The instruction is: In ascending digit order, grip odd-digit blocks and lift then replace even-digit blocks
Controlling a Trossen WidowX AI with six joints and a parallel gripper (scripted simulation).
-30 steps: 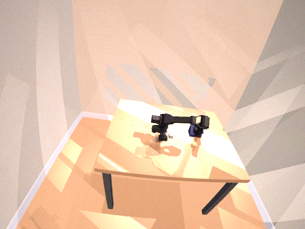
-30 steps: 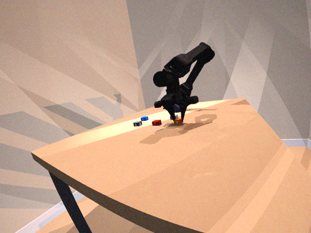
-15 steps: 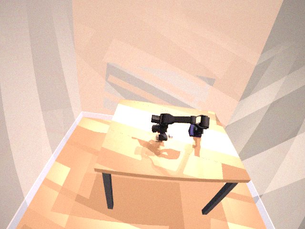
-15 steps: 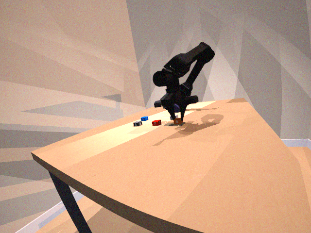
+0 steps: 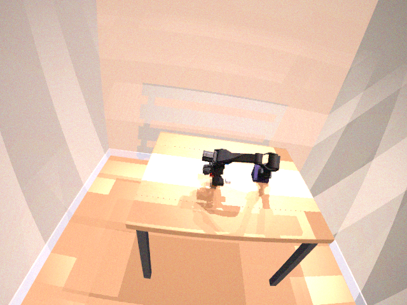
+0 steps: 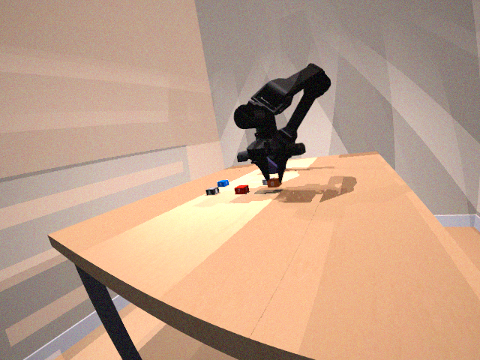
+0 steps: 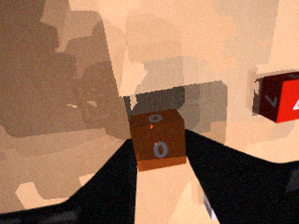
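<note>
The blue block is 25 cm to the right of my gripper tip, 8 cm behind it and 1 cm below it. From my gripper tip the other things lie so: red block (11 cm to the right, 1 cm below, 1 cm ahead); then orange block (right at my gripper tip); then grey block (8 cm behind, 6 cm to the right, 1 cm below).
</note>
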